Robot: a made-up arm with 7 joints.
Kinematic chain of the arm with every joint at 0, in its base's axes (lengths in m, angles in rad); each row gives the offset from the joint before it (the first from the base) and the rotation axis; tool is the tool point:
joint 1: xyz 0 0 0.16 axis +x
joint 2: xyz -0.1 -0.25 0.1 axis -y
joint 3: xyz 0.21 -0.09 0 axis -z
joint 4: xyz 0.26 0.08 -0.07 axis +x
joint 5: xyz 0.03 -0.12 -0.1 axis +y
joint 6: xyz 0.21 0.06 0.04 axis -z
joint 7: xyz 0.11 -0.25 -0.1 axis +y
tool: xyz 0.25 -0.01 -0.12
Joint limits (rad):
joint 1: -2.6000..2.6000
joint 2: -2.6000..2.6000
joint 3: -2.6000..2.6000
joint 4: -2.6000..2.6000
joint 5: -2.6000..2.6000
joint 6: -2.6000..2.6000
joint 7: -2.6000..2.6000
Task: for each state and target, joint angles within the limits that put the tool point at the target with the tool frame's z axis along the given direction. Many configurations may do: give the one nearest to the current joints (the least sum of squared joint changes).
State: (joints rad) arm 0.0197 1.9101 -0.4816 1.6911 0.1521 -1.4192 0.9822
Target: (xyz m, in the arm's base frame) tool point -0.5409 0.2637 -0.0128 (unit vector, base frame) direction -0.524 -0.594 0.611
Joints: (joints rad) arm -0.5898 2.3876 -0.7927 2.0569 0.3110 -2.1823 0.9039
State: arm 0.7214 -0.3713 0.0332 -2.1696 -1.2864 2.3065 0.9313
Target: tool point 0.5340 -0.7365 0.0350 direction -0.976 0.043 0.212
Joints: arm 0.7868 0.3327 0.1015 -2.0798 -1.1522 2.4271 0.6973
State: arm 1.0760 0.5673 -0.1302 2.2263 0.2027 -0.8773 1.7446
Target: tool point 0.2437 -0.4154 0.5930 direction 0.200 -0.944 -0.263
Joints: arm 1.5825 0.2939 -0.4268 2.3886 0.5220 -1.1092 1.6981
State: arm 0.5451 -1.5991 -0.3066 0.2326 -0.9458 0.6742 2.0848
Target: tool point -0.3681 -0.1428 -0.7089 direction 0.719 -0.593 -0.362
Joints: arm 0.4182 -1.6620 -0.0911 0.1273 -1.3532 0.6492 1.3574
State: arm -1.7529 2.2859 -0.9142 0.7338 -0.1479 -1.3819 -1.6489
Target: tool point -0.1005 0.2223 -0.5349 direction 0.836 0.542 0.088
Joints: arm -2.1792 1.6856 -1.0748 0.8100 0.2892 -1.4583 -1.9042
